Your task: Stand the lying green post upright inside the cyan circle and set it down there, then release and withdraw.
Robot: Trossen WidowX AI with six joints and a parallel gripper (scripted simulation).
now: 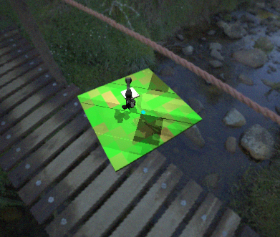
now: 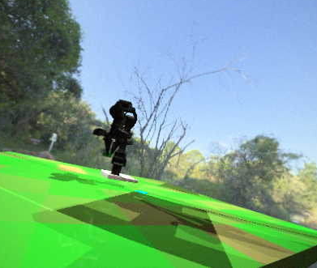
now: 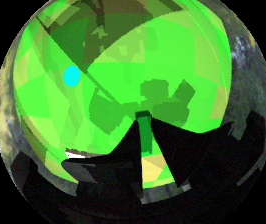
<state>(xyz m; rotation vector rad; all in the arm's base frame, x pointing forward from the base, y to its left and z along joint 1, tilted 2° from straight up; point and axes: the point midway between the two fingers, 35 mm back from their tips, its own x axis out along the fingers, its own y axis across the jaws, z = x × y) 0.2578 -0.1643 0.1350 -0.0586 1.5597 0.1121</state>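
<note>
The cyan circle is 8 cm ahead of my gripper tip, 17 cm to the left of it and 13 cm below it. The rest, counted from my gripper tip: green post: 2 cm behind.
</note>
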